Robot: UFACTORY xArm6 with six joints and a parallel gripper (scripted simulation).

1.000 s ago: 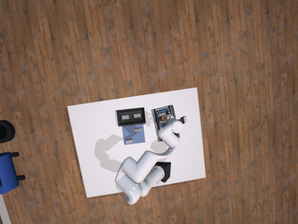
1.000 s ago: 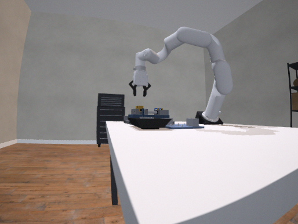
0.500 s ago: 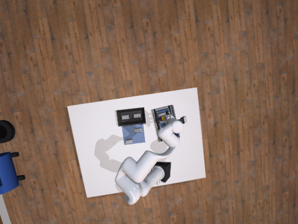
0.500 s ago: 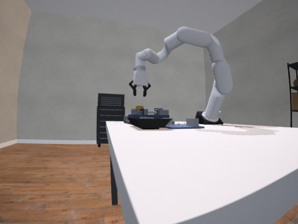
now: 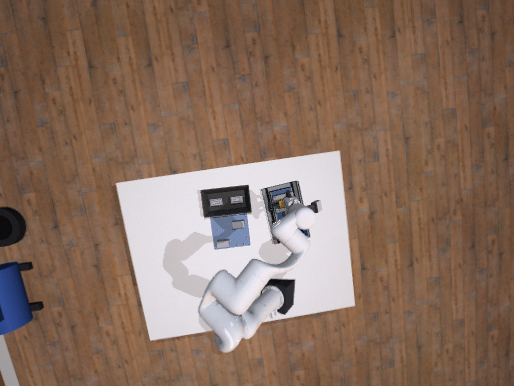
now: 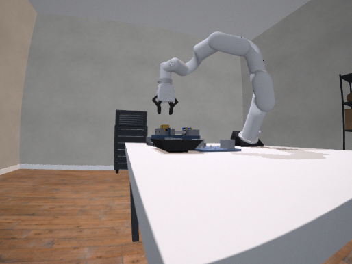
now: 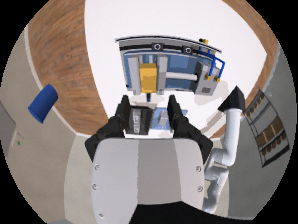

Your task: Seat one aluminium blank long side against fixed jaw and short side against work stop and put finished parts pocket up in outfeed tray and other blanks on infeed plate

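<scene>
My hand is 100 mm above the brass blank. Also, from my hand: vise (150 mm below, 70 mm behind).
</scene>
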